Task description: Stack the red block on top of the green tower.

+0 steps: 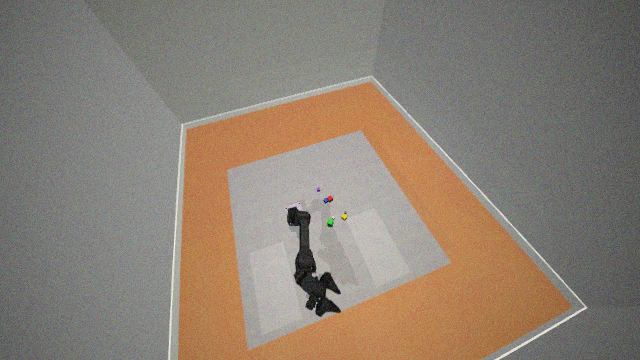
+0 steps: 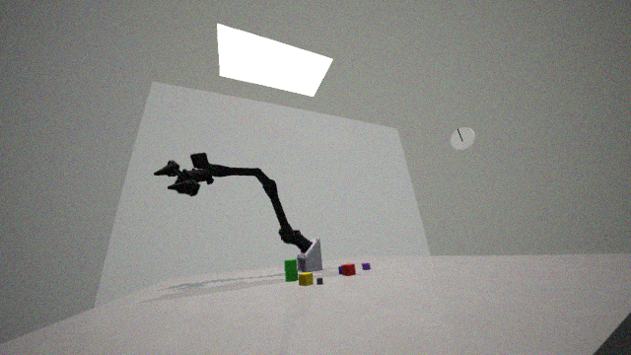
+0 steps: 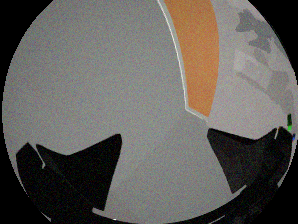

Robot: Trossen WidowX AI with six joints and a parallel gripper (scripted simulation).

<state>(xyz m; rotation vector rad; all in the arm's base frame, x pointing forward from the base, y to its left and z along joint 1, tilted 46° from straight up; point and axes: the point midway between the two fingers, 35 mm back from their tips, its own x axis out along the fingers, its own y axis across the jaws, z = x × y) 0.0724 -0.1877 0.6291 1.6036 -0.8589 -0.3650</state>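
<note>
The red block is 660 mm to the left of my gripper tip, 370 mm below it and 170 mm ahead of it. Round my gripper tip: yellow block 490 mm to the left, 370 mm below, 220 mm ahead; blue block 660 mm to the left, 370 mm below, 140 mm ahead; small dark block 530 mm to the left, 380 mm below, 250 mm ahead.
</note>
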